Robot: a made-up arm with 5 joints.
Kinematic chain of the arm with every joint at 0, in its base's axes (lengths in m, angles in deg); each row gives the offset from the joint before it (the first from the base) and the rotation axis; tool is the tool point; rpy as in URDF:
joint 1: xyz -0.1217 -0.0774 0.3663 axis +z
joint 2: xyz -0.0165 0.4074 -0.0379 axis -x
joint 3: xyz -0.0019 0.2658 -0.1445 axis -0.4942 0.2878 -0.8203
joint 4: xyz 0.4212 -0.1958 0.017 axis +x
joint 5: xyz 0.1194 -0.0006 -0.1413 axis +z
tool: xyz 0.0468 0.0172 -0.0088 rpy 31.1 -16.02 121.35
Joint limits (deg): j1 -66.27..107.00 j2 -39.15..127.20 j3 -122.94..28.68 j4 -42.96..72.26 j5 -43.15..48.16
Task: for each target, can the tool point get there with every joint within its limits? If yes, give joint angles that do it. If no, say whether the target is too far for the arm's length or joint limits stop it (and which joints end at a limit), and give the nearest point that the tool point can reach.
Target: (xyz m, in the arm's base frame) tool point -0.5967 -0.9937 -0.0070
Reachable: no: joint limits stop it (at a limit: joint 1, joint 3, joint 5) | nearest point -0.9142 -0.4037 -0.1468 | short by 0.684 m
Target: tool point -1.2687 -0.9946 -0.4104
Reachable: no: too far | nearest point -1.0569 -0.4210 -0.1247 | short by 0.675 m
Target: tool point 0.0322 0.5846 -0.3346
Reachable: yes | joints 25.86 80.93 -75.62 -27.20 38.84
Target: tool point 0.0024 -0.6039 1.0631
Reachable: no: joint limits stop it (at a limit: joint 1, joint 3) | nearest point 0.2388 -0.3564 0.6040 | short by 0.573 m
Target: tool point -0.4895 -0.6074 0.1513
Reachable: no: joint limits stop it (at a limit: joint 1, joint 3, joint 4, joint 5) | nearest point -0.7876 -0.3548 -0.2254 | short by 0.543 m
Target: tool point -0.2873 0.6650 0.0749
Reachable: yes | joints 59.50 -2.66 6.56 36.29 -16.35
